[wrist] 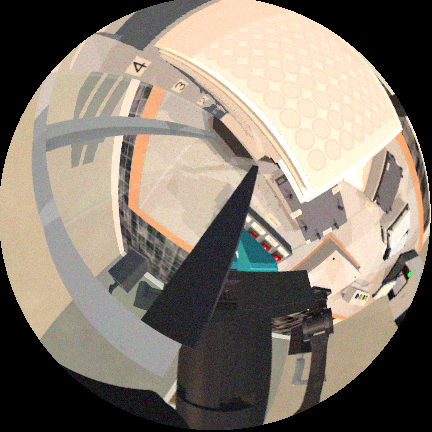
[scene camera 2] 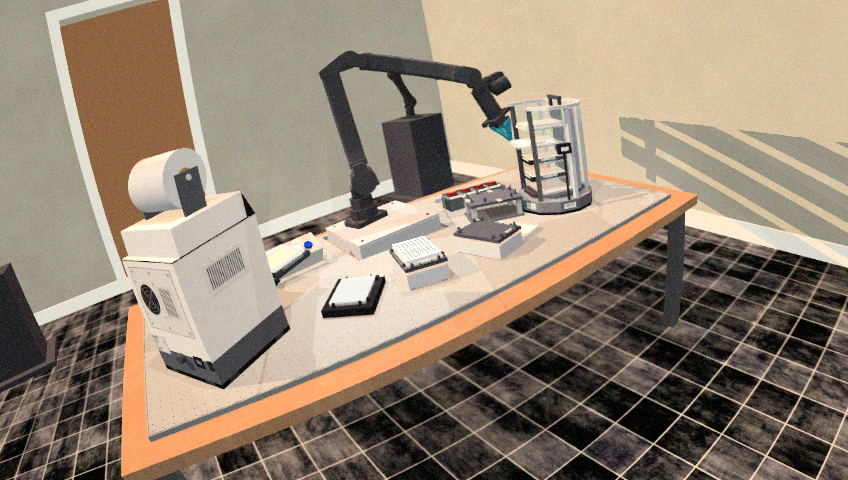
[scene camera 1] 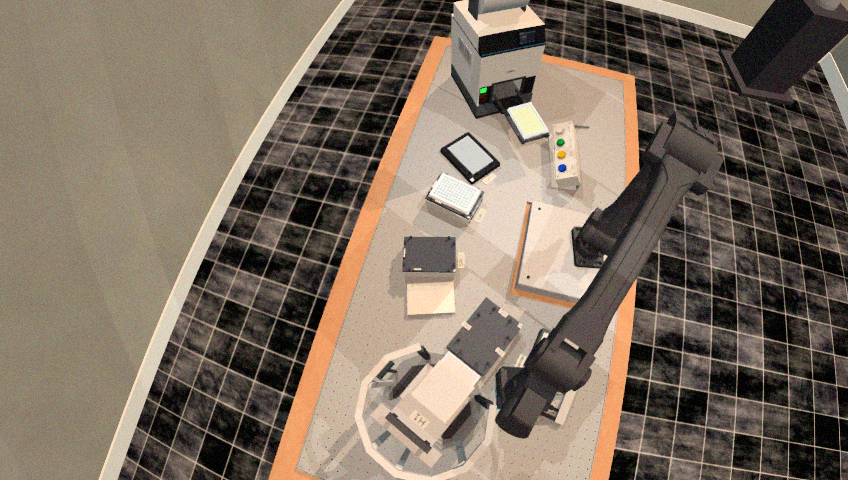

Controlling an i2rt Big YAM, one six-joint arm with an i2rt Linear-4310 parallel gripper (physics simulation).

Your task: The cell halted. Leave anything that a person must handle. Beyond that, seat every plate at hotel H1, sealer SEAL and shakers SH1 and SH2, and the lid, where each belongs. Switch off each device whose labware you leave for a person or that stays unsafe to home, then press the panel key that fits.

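Places are measured from the arm's base along level axes (x ahead, y left, z up), in metres.
Where they show: gripper, fingertip midpoint: [scene camera 2: 510,140] [scene camera 1: 499,407]; arm's base, origin of the base link: [wrist: 315,292] [scene camera 2: 366,220] [scene camera 1: 586,248].
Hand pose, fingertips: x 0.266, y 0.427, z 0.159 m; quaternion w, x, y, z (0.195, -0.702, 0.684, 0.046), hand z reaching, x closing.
Observation:
Things, the pixels of their top centre, and the offset from my fingertips.
- hotel H1, middle of its top: [scene camera 1: 423,413] [scene camera 2: 541,96] 0.147 m ahead, 0.008 m left, 0.147 m up
- beige plate, middle of its top: [scene camera 1: 435,399] [scene camera 2: 538,122] 0.130 m ahead, 0.011 m right, 0.067 m up
- pale yellow plate, middle of its top: [scene camera 2: 276,254] [scene camera 1: 528,117] 0.095 m back, 0.824 m right, 0.081 m down
- white well plate, middle of its top: [scene camera 2: 415,247] [scene camera 1: 454,192] 0.124 m ahead, 0.564 m right, 0.128 m down
- black-framed lid, middle of its top: [scene camera 2: 352,288] [scene camera 1: 470,154] 0.082 m ahead, 0.732 m right, 0.169 m down
- key panel, middle of its top: [scene camera 2: 281,247] [scene camera 1: 569,146] [wrist: 359,302] 0.230 m back, 0.750 m right, 0.114 m down
- flat beige sheet, middle of its top: [scene camera 2: 512,228] [scene camera 1: 430,297] [wrist: 360,162] 0.172 m ahead, 0.264 m right, 0.183 m down
- dark hotel post, middle of its top: [wrist: 170,338] [scene camera 1: 490,405] 0.034 m ahead, 0.010 m right, 0.118 m up
The hotel H1 [scene camera 1: 379,411] [scene camera 2: 577,143] stands at the table's near end. A beige plate [scene camera 1: 444,390] [scene camera 2: 526,143] [wrist: 298,92] sticks out of one of its upper shelves, towards the arm. My gripper [scene camera 2: 501,128] [wrist: 226,214], with teal fingertips, is shut and empty. It hangs just beside the plate's protruding edge, at the hotel's open side. The sealer SEAL [scene camera 1: 495,53] [scene camera 2: 200,280] has a pale yellow plate [scene camera 1: 527,121] [scene camera 2: 286,257] on its drawer. A white well plate [scene camera 1: 454,194] [scene camera 2: 418,250] sits on a block. Two dark-topped shakers [scene camera 1: 429,253] [scene camera 1: 483,334] stand mid-table. A black-framed lid [scene camera 1: 470,156] [scene camera 2: 354,293] lies flat.
A key panel [scene camera 1: 562,153] with green, yellow and blue keys lies near the sealer. A switch box with red switches [scene camera 2: 468,191] [wrist: 264,243] sits beside the hotel. A flat beige sheet [scene camera 1: 430,297] lies by one shaker. A dark hotel post [wrist: 217,250] stands close to my wrist.

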